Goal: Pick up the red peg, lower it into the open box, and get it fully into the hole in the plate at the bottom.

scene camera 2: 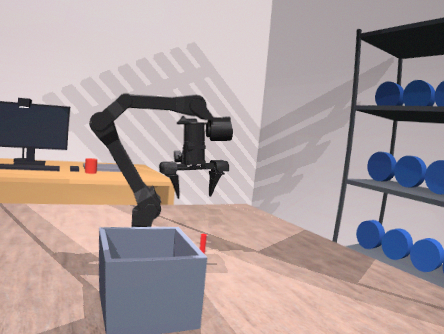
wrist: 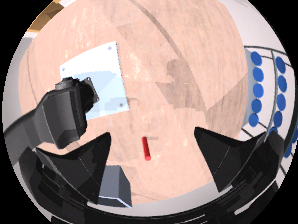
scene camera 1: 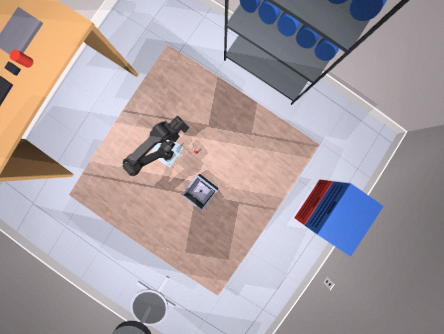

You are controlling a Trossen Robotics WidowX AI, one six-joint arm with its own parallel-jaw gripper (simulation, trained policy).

Labels:
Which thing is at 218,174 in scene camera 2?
The gripper.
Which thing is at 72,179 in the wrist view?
The gripper.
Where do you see a grey box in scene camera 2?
At 144,272

